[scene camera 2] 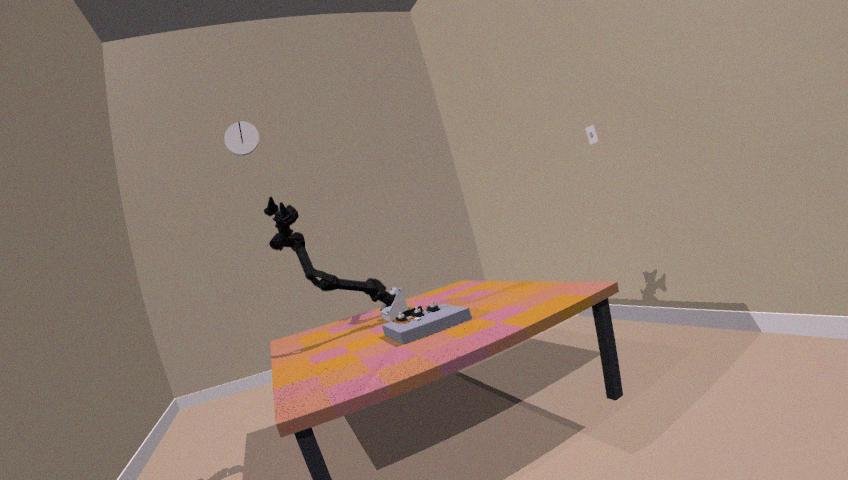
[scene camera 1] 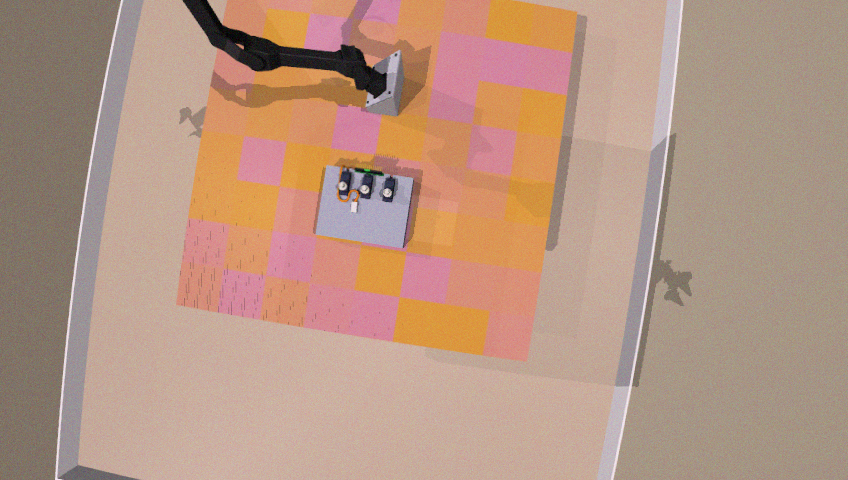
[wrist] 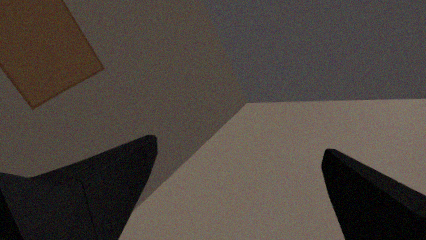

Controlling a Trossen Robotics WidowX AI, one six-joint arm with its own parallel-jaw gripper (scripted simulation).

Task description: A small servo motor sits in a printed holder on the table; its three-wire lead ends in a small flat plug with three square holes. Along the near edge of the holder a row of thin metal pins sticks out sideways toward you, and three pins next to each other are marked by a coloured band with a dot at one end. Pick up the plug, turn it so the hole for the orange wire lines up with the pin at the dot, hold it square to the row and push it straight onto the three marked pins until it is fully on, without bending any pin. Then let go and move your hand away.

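There is a grey printed holder here, and on it (scene camera 1: 353, 240) and (scene camera 2: 431, 323) are the same spot.
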